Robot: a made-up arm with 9 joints. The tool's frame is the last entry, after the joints. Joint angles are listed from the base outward. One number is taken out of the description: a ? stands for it. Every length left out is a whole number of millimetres.
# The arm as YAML. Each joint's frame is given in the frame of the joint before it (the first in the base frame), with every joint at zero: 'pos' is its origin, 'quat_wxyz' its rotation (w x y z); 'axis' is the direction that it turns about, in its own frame. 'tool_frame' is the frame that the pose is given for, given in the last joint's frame.
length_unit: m
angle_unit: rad
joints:
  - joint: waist
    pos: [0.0, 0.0, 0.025]
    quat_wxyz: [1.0, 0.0, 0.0, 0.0]
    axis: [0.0, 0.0, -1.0]
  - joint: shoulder
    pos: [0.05, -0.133, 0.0]
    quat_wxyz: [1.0, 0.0, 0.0, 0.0]
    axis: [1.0, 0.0, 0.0]
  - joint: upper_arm
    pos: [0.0, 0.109, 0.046]
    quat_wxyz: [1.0, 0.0, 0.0, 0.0]
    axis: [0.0, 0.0, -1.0]
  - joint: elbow
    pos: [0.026, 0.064, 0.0]
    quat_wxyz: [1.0, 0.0, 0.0, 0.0]
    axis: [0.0, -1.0, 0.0]
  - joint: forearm
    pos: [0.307, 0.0, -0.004]
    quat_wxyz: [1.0, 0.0, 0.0, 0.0]
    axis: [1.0, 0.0, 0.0]
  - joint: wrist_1
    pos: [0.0, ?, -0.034]
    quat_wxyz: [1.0, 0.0, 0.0, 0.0]
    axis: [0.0, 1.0, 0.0]
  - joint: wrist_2
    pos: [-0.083, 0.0, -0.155]
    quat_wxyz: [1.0, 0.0, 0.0, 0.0]
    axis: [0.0, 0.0, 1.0]
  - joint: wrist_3
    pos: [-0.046, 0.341, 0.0]
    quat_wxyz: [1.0, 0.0, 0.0, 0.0]
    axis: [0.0, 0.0, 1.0]
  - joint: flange
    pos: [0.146, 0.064, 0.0]
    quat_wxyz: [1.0, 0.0, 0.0, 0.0]
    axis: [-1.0, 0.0, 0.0]
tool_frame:
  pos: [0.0, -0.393, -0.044]
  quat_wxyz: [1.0, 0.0, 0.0, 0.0]
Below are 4 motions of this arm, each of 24 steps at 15 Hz.
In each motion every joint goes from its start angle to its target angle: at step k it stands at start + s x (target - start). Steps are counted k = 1, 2, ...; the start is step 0. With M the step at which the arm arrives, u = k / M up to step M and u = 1 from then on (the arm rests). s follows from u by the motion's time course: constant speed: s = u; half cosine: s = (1 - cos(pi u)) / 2; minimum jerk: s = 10 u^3 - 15 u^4 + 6 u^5.
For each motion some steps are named. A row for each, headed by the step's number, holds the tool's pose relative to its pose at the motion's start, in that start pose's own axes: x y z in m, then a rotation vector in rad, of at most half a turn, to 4 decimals.
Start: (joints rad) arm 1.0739 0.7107 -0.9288 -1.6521 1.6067 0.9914 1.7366 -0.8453 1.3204
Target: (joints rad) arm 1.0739 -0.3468 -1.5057 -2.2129 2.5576 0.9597 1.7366 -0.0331 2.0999
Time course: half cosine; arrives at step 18
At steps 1, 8, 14, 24:
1: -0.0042 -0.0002 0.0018 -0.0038 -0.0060 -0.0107
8: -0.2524 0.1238 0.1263 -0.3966 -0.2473 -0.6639
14: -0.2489 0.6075 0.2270 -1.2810 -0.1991 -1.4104
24: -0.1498 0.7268 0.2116 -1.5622 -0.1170 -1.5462

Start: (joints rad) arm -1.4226 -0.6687 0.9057 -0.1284 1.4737 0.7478 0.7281 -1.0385 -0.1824
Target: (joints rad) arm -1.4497 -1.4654 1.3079 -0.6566 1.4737 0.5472 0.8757 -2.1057 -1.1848
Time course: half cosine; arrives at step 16
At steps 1, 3, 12, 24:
1: -0.0019 -0.0022 -0.0037 0.0083 -0.0089 -0.0096
3: -0.0139 -0.0169 -0.0336 0.0757 -0.0819 -0.0796
12: 0.1775 -0.0131 -0.2652 0.9999 -0.9730 -0.2959
24: 0.2531 0.0118 -0.2558 1.2080 -1.1269 -0.2503

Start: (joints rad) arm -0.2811 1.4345 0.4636 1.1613 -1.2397 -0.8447 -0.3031 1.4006 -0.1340
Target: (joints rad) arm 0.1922 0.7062 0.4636 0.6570 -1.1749 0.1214 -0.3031 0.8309 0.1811
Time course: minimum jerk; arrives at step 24
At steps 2, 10, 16, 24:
2: -0.0017 -0.0004 0.0003 0.0003 0.0017 -0.0029
10: -0.1212 -0.0059 0.0130 0.0093 0.1715 -0.1842
16: -0.2963 0.0310 0.0329 -0.0311 0.5498 -0.3982
24: -0.3805 0.0600 0.0531 -0.0729 0.7887 -0.4925

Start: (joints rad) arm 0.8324 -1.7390 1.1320 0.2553 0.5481 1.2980 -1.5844 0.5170 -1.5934
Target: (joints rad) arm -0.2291 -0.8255 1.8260 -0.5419 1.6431 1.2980 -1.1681 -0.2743 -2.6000
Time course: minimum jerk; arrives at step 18
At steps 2, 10, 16, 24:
2: -0.0179 -0.0008 -0.0126 0.0195 0.0141 -0.0243
10: -0.8344 0.6220 -0.0360 0.6945 0.4555 -1.4899
16: -0.6819 1.0577 0.1810 0.4698 0.1820 -2.5007
24: -0.6725 1.0637 0.1817 0.4522 0.1638 -2.5257

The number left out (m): -0.03
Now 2 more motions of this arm.
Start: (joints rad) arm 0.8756 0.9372 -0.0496 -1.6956 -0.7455 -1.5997 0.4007 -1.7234 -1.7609
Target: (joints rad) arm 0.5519 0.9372 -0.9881 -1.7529 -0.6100 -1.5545 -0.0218 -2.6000 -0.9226
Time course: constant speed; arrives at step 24
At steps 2, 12, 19, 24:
2: 0.0002 0.0094 0.0661 -0.0969 -0.0287 -0.0139
12: 0.0180 0.1194 0.3788 -0.5881 -0.1530 -0.0684
19: 0.0506 0.2449 0.5520 -0.9216 -0.2314 -0.0902
24: 0.0818 0.3448 0.6414 -1.1455 -0.2889 -0.1011

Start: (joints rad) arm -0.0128 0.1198 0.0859 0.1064 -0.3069 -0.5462 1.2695 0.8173 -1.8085
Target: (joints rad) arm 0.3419 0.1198 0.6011 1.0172 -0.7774 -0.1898 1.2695 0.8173 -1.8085
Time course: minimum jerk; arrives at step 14
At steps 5, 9, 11, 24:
5: -0.1526 -0.0100 -0.0128 0.0860 -0.2258 -0.2197
9: -0.3741 0.0915 -0.1890 0.3650 -0.7299 -0.6787
11: -0.3994 0.1563 -0.2664 0.4828 -0.9166 -0.8374
24: -0.4015 0.1838 -0.2952 0.5304 -0.9912 -0.8996

